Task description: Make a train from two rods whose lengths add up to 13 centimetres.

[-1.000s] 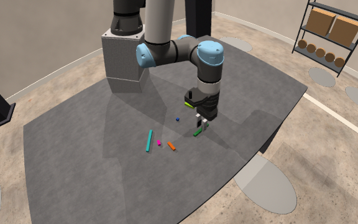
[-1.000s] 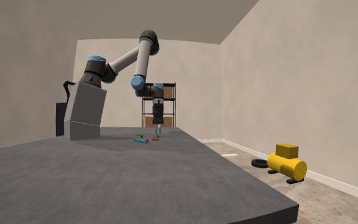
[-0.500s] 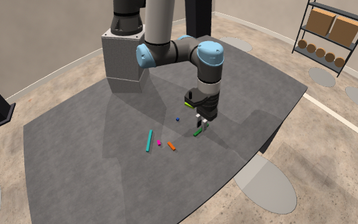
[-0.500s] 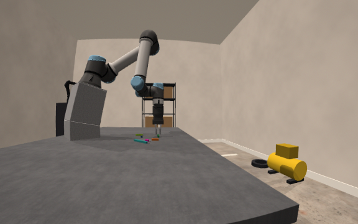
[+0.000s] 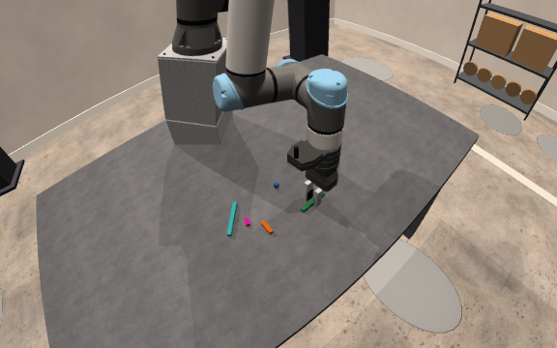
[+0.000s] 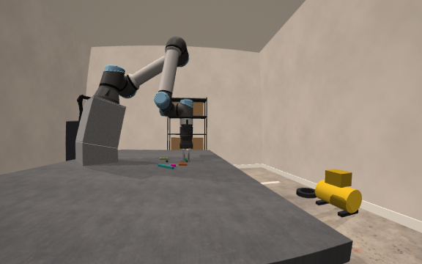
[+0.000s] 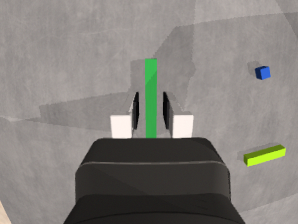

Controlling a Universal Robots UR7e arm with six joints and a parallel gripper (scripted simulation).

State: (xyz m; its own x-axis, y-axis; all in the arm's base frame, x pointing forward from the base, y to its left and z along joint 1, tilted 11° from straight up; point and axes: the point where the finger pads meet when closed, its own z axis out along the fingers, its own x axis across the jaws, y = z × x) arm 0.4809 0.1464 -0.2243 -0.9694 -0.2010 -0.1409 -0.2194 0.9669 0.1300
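The green rod lies 2 cm below my hand. Also, from my hand: lime rod: 14 cm behind, 3 cm to the left, 2 cm below; then small blue rod: 10 cm behind, 5 cm to the right, 2 cm below; then orange rod: 14 cm to the right, 2 cm below, 1 cm ahead.
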